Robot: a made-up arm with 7 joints.
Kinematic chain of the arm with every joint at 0, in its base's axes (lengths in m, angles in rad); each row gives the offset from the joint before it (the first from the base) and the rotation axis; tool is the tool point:
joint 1: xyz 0 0 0 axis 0 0.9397 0.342
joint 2: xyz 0 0 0 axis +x
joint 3: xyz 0 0 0 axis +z
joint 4: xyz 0.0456 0 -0.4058 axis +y
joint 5: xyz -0.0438 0 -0.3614 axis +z
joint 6: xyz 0 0 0 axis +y
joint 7: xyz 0 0 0 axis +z
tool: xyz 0 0 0
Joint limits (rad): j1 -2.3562..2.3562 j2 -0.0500..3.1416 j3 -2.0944..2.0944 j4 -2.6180..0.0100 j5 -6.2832..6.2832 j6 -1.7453..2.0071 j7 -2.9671..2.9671
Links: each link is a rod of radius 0.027 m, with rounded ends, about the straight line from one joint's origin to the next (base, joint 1, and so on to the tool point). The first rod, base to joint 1, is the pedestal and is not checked.
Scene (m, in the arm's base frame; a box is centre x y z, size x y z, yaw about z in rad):
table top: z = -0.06
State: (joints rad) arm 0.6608 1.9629 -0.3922 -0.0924 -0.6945 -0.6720 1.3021
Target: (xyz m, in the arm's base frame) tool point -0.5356 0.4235 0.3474
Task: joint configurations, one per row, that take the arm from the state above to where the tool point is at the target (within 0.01 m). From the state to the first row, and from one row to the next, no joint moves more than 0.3 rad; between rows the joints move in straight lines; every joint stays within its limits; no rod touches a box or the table.
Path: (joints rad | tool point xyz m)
1: 0.9510 1.8249 -0.4782 -0.1716 -0.6945 -0.6720 1.3021 | -0.0502 0.7533 0.1616
2: 1.2412 1.6868 -0.5642 -0.2509 -0.6945 -0.6720 1.3021 | -0.1879 0.7406 0.1129
3: 1.5314 1.5488 -0.6503 -0.3301 -0.6945 -0.6720 1.3021 | -0.3406 0.6798 0.1303
4: 1.8216 1.4108 -0.7363 -0.4093 -0.6945 -0.6720 1.3021 | -0.4685 0.5714 0.2142
5: 2.1118 1.2727 -0.8223 -0.4886 -0.6945 -0.6720 1.3021 | -0.5356 0.4235 0.3474

